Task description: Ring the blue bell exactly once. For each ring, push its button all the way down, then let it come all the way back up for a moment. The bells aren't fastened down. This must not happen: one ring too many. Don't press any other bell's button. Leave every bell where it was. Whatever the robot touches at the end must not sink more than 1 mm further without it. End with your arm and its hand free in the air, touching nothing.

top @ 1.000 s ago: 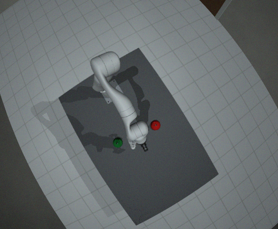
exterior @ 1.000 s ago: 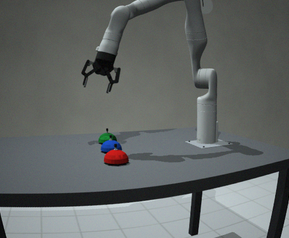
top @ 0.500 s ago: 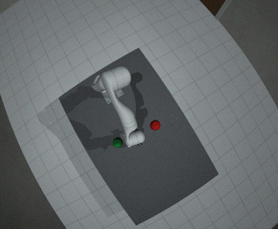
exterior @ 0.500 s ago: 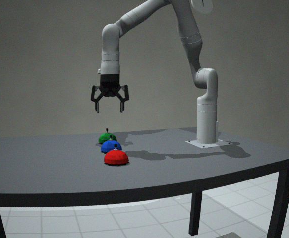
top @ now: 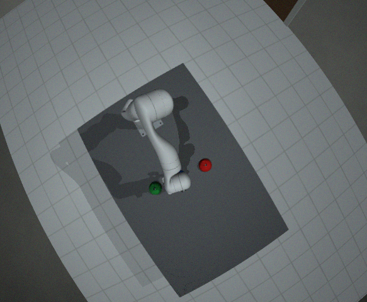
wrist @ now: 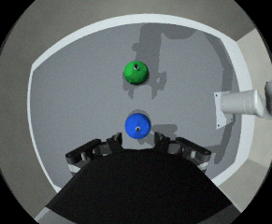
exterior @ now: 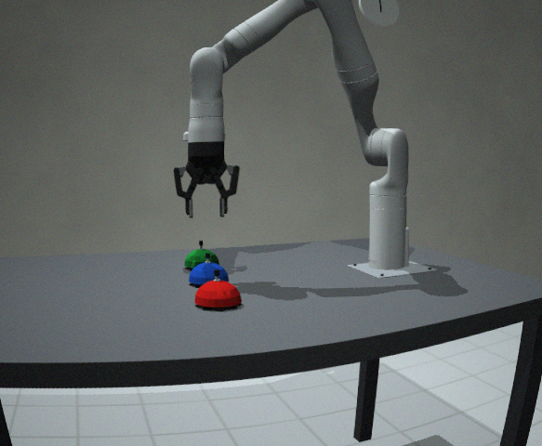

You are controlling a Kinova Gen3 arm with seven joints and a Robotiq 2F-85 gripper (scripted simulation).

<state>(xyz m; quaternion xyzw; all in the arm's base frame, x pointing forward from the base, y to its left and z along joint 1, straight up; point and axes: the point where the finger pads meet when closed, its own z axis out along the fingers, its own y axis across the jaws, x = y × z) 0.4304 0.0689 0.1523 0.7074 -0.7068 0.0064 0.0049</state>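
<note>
Right now my hand is 11 cm above the blue bell. Round my hand: red bell: 18 cm to the left, 11 cm below; green bell: 17 cm to the right, 11 cm below.
</note>
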